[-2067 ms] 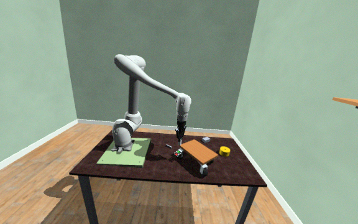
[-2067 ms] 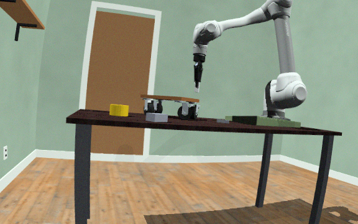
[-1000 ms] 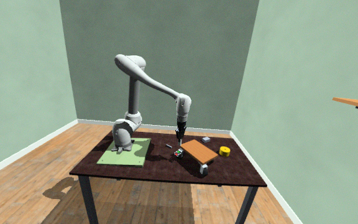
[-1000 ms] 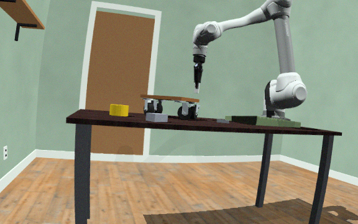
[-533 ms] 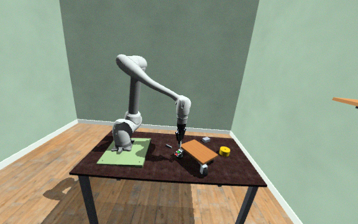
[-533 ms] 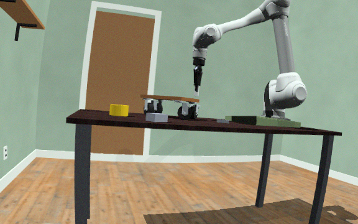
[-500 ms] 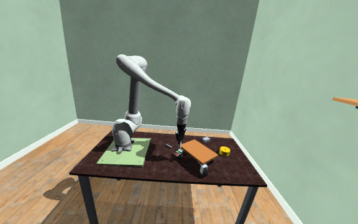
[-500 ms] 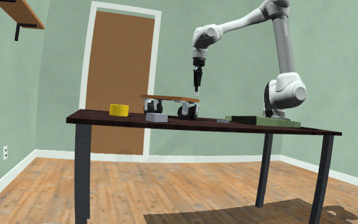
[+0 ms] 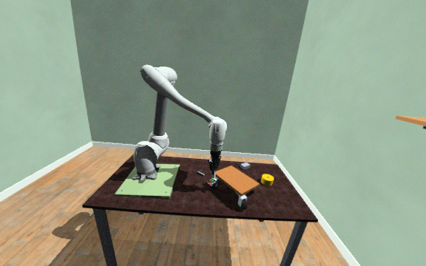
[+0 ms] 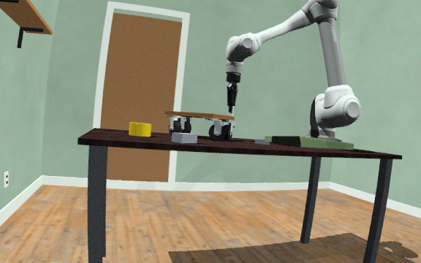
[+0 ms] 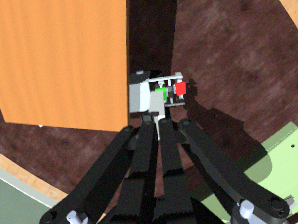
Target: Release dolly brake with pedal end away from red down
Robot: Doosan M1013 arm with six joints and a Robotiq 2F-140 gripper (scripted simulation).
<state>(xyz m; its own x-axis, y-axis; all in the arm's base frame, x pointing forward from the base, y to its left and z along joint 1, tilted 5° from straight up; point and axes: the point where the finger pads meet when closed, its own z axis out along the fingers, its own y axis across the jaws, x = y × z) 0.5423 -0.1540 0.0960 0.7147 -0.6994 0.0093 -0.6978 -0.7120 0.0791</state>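
My gripper is now 10 mm past the brake pedal, 10 mm to the left of it and 70 mm above it. The rest, counted from my hand: yellow cylinder 490 mm ahead, 110 mm to the left, 120 mm below; grey block 360 mm ahead, 350 mm to the left, 130 mm below.
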